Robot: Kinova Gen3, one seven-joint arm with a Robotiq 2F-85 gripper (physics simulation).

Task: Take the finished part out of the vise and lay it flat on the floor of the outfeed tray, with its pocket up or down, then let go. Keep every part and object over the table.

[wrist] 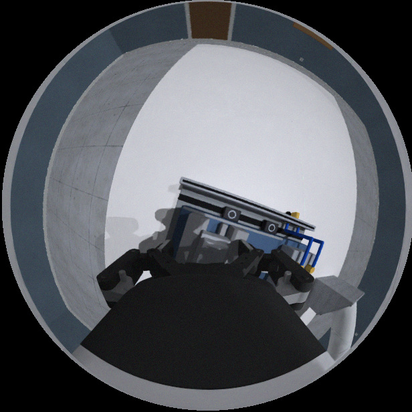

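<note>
My gripper (205, 247) is open, its black fingers spread to the left and right above the vise. The vise (192, 231) shows as grey blocks on a blue base at the lower middle of the wrist view. A lighter grey block, which looks like the finished part (214, 241), lies between the fingers in the picture, with its lower side hidden by the gripper body. Nothing is gripped. Whether the fingertips are level with the part is unclear. I cannot make out the part's pocket. The outfeed tray cannot be identified in this view.
A long grey rail (245, 202) with two dark round-marked blocks runs beyond the vise. A blue tubular frame (321, 250) with yellow pieces stands at its right. A grey angular box (337, 294) is at the lower right. The white table top (225, 115) extends beyond the rail.
</note>
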